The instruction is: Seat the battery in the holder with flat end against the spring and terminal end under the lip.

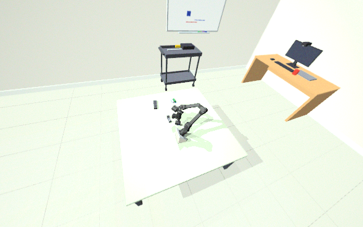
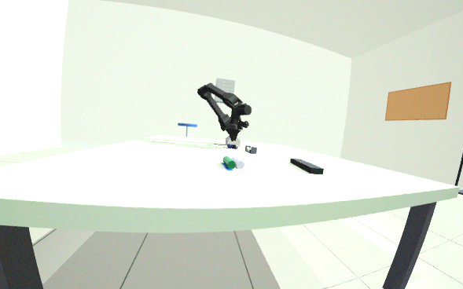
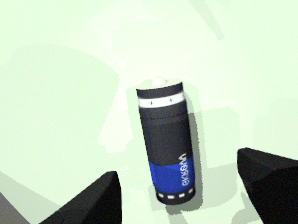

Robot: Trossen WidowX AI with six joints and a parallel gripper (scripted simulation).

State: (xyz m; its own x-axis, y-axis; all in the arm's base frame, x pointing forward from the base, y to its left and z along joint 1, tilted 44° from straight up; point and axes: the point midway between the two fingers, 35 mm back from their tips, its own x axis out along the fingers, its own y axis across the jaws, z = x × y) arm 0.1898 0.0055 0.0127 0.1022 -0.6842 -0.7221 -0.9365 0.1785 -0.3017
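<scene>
My gripper tip is now 3 cm above the battery. From my gripper tip the other things lie so: black bar: 38 cm ahead, 25 cm to the left, 3 cm below.
</scene>
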